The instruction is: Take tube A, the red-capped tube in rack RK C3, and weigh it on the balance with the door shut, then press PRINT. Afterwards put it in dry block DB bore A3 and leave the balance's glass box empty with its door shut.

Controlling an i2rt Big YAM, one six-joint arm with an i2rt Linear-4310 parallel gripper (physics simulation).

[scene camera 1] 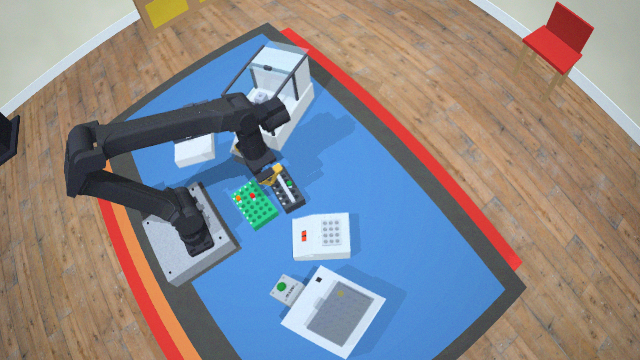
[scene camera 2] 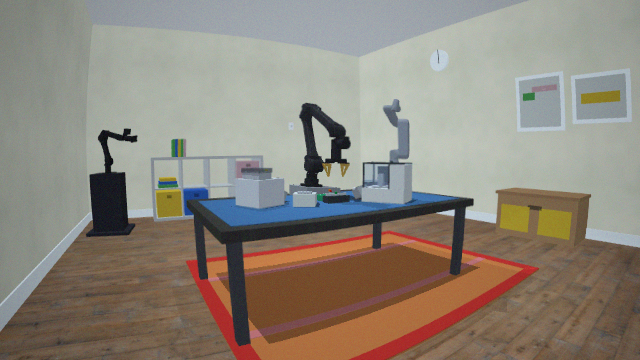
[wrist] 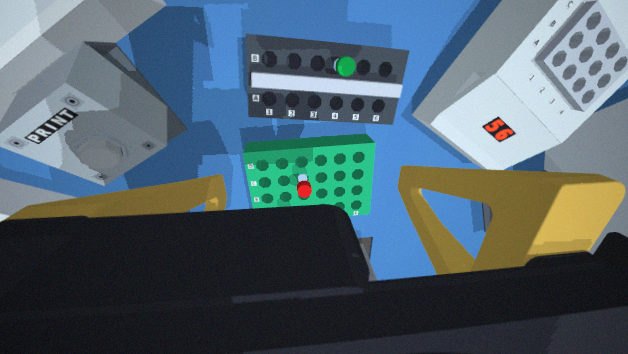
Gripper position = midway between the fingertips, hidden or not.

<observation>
My gripper (scene camera 1: 262,171) is open, with nothing in its grasp. Further things: a balance (scene camera 1: 296,91), a PRINT button box (wrist: 93,114) and a white machine with grey lid (scene camera 1: 332,310).
My gripper shows as well in the wrist view (wrist: 314,181). The balance shows as well in the wrist view (wrist: 40,40). The white machine with grey lid also shows in scene camera 2 (scene camera 2: 256,189) and in the wrist view (wrist: 589,149).
</observation>
